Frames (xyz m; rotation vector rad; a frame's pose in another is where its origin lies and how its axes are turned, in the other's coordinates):
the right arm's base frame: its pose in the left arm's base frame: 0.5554 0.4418 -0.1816 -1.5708 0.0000 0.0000
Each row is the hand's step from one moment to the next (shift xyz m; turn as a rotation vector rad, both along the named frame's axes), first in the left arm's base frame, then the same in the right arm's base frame.
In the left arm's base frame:
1: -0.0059 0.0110 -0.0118 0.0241 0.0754 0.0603
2: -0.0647 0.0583 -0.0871 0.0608 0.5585 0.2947
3: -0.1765 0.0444 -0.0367 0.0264 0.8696 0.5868
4: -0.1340 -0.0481 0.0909 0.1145 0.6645 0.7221
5: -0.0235 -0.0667 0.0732 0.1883 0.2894 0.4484
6: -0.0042 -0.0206 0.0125 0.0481 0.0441 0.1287
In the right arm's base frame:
1: -0.0059 0.0118 0.0110 0.0241 -0.0603 0.0754
2: -0.0647 0.0871 0.0583 0.0608 -0.2947 0.5585
3: -0.1765 0.0367 0.0444 0.0264 -0.5868 0.8696
4: -0.1340 -0.0909 -0.0481 0.1145 -0.7221 0.6645
5: -0.0235 -0.0732 -0.0667 0.1883 -0.4484 0.2894
6: -0.0042 -0.0125 -0.0206 0.0481 -0.1287 0.0441

